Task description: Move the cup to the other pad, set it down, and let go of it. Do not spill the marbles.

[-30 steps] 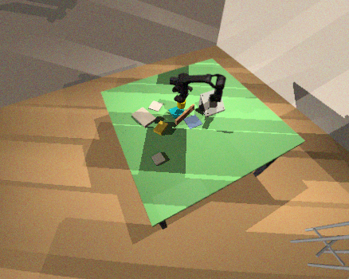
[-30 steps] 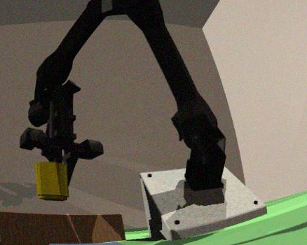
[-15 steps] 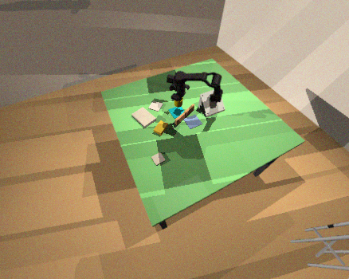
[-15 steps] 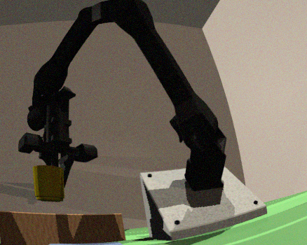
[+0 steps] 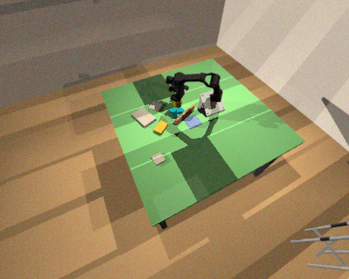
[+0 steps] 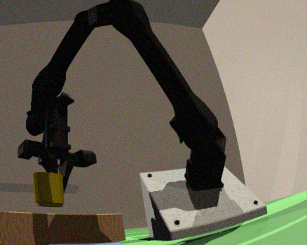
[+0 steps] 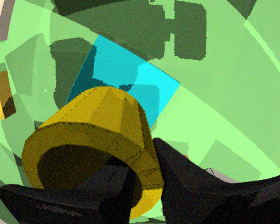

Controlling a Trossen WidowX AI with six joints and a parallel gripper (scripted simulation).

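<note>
Right now the cyan pad is 12 cm below my gripper tip, 2 cm to the left of it and 2 cm ahead of it. Round my gripper tip: yellow cup (2 cm to the left, 2 cm ahead); pale blue pad (17 cm to the left, 12 cm below, 6 cm behind); brown wooden bar (9 cm to the left, 9 cm below, 2 cm behind).
</note>
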